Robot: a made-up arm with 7 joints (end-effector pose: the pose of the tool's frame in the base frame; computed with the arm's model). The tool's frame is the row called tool. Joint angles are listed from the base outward.
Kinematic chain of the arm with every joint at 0, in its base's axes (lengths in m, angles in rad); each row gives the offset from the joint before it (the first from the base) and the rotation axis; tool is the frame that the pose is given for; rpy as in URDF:
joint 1: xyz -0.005 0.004 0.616 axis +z
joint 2: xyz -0.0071 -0.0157 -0.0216 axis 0 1 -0.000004
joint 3: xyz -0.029 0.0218 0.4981 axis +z
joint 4: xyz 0.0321 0.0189 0.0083 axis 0 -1 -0.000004
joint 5: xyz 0.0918 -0.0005 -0.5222 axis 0 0.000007 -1
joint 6: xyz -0.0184 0.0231 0.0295 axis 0 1 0.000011
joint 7: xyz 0.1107 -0.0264 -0.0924 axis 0 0.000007 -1
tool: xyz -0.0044 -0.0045 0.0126 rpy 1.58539 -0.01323 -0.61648
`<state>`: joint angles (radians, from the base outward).
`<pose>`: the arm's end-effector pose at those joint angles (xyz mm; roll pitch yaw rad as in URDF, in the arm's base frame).
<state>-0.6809 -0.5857 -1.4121 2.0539 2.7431 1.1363 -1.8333</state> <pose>-664.0 -122.2 1407.9 -1.4142 0.2111 2.7899</pose>
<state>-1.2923 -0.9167 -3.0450 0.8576 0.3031 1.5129 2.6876</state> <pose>-204.4 374.6 250.5 -2.8311 -1.4597 2.8814</pose>
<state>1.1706 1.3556 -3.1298 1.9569 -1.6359 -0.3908 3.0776</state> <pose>371.5 545.4 1261.7 -1.6130 -0.4085 -3.0735</pose>
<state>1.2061 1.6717 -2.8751 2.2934 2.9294 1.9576 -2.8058</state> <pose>491.0 961.8 803.5 1.2537 0.0877 -3.0894</pose>
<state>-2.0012 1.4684 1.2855 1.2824 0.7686 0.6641 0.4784</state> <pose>392.8 -652.8 487.4 -0.4628 1.2287 1.4371</pose>
